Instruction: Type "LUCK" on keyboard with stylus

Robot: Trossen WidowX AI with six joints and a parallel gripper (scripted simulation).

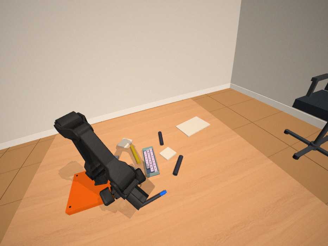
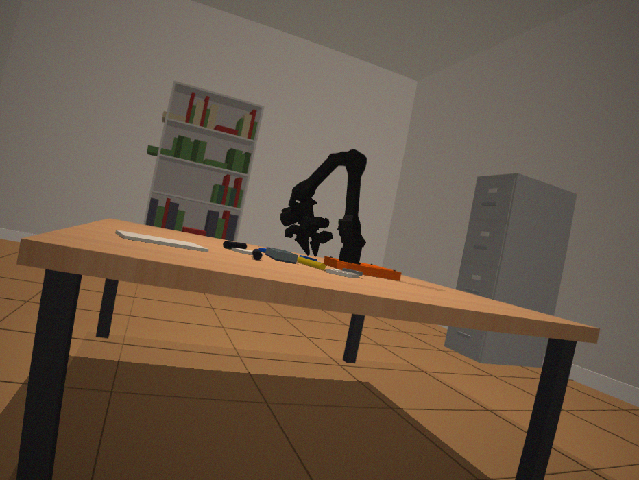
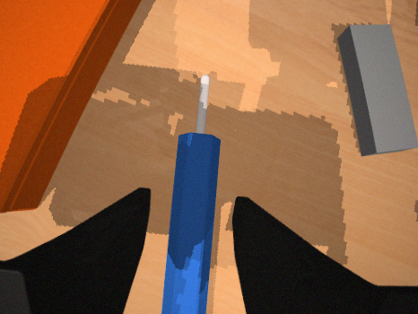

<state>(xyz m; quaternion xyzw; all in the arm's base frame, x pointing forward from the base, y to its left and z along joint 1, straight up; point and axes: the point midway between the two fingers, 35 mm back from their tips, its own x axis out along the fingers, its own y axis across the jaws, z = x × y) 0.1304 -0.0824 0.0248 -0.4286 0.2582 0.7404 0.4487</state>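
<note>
My gripper tip is 2 cm above the blue stylus, 1 cm to the right of it and 1 cm past it. From my gripper tip the other things lie so: yellow highlighter 22 cm to the left, 4 cm ahead, 1 cm below; cream pad 24 cm ahead, 18 cm to the left, 2 cm below; U key 15 cm ahead, 14 cm to the left, 1 cm below.
</note>
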